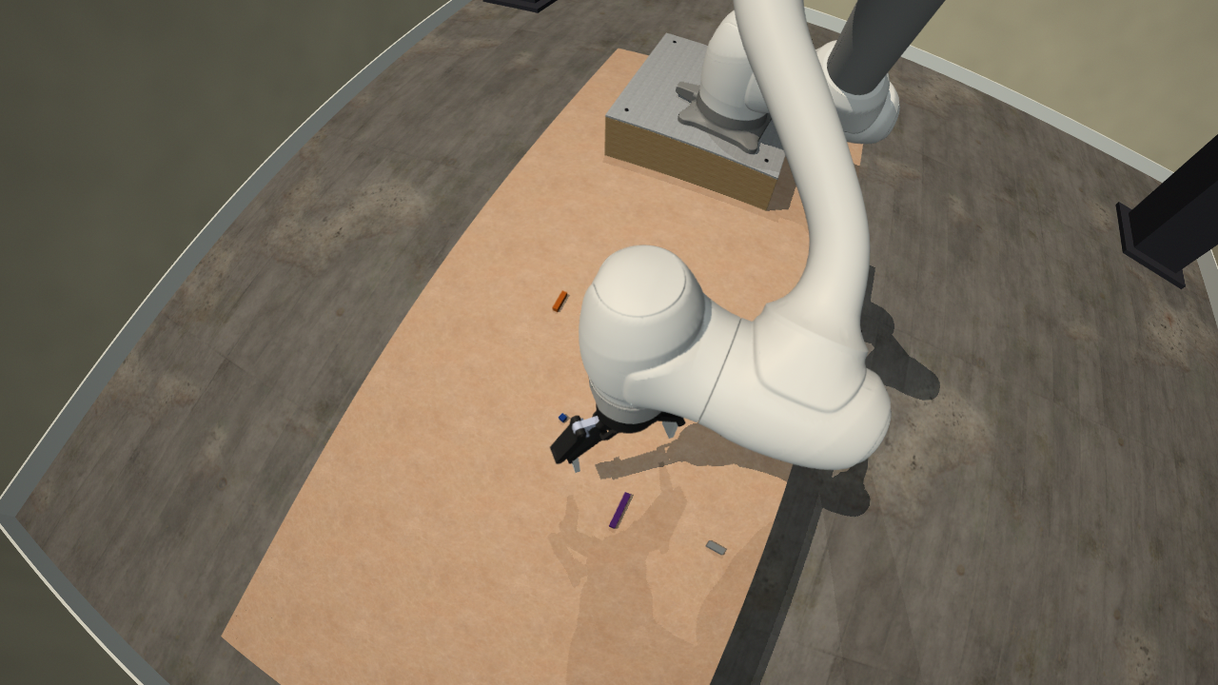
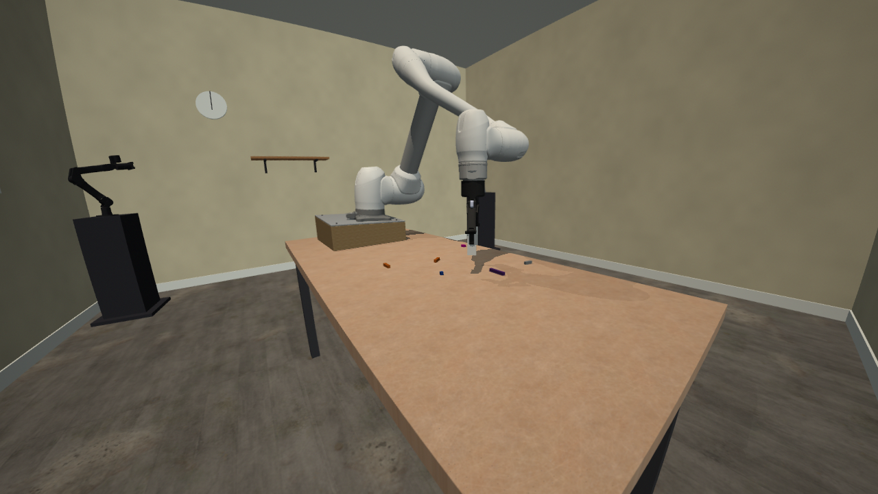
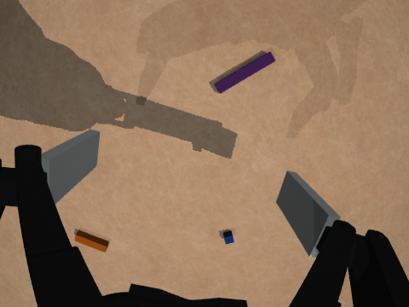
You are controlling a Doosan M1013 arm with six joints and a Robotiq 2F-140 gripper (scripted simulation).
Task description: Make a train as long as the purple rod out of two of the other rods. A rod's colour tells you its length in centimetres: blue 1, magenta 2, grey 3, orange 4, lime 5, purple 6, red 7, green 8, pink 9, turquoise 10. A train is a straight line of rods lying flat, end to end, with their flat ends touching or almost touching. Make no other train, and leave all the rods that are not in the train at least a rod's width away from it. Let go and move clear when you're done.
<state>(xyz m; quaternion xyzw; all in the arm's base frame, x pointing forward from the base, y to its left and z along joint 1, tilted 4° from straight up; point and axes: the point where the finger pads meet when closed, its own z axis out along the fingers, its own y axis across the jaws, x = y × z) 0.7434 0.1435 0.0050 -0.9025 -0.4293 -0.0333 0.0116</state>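
The magenta rod is 31 cm behind my hand, 17 cm to the left of it and 7 cm below it. Also, from my hand: purple rod 7 cm ahead, 4 cm to the left, 7 cm below; blue rod 1 cm behind, 11 cm to the right, 7 cm below; orange rod 16 cm behind, 5 cm to the right, 7 cm below.
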